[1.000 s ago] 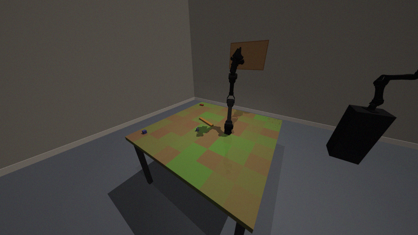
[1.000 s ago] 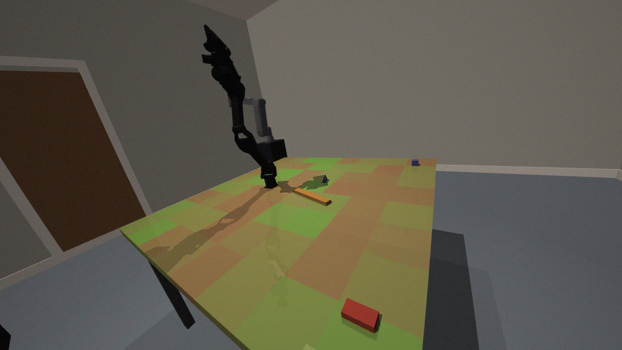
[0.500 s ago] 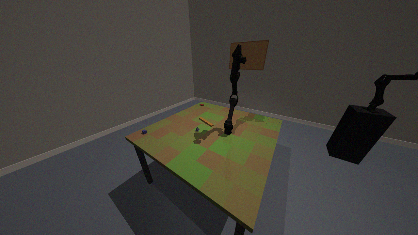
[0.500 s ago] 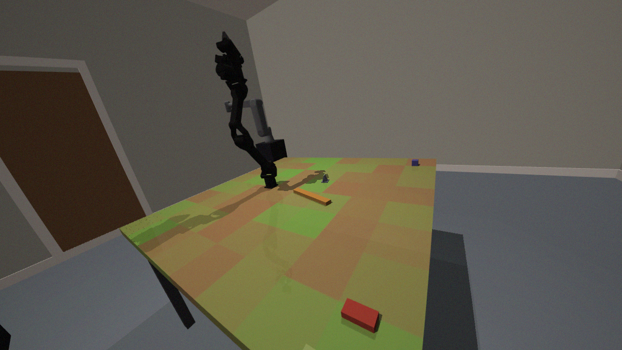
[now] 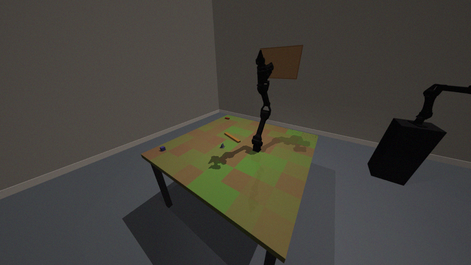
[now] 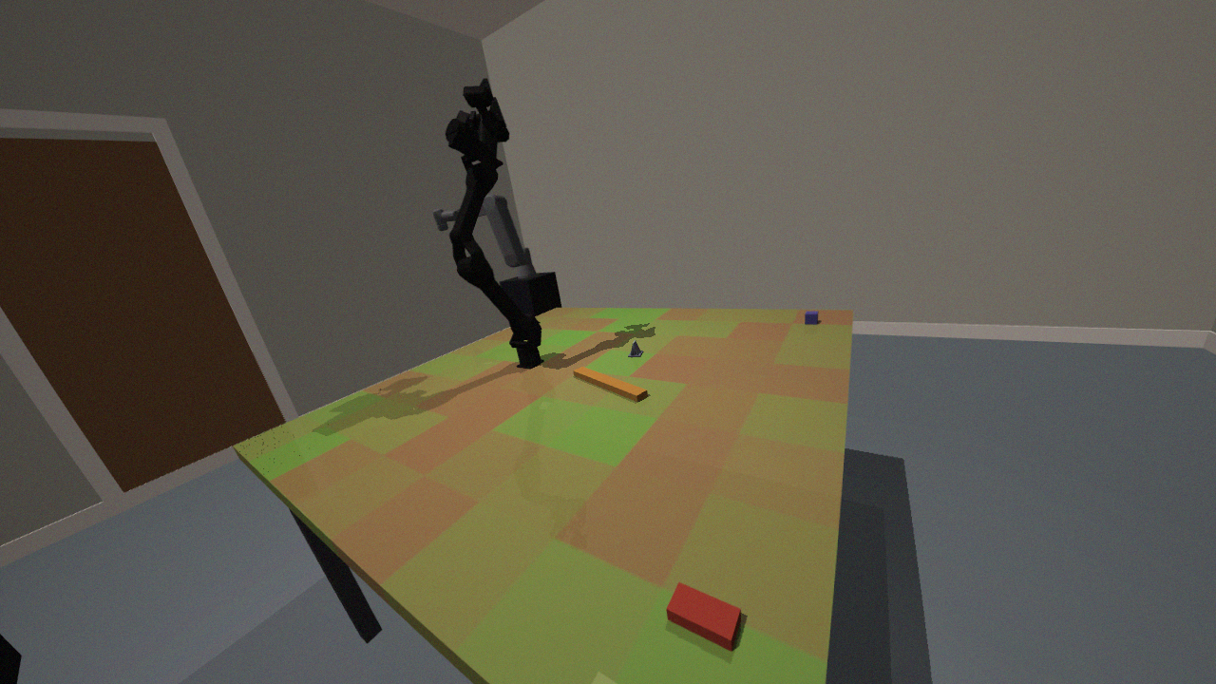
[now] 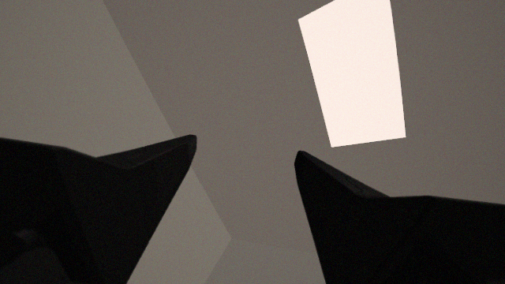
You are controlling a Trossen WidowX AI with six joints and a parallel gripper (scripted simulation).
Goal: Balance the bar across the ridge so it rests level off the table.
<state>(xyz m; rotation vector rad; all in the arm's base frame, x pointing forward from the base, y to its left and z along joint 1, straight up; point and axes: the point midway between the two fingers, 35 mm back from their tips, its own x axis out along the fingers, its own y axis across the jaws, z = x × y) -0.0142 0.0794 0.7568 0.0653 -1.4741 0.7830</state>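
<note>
Right now my gripper tip is 350 mm short of the orange bar, 150 mm to the left of it and 780 mm above it. The rest, counted from my gripper tip: red block 760 mm ahead, 590 mm to the right, 780 mm below; blue cube 760 mm ahead, 410 mm to the left, 770 mm below.
</note>
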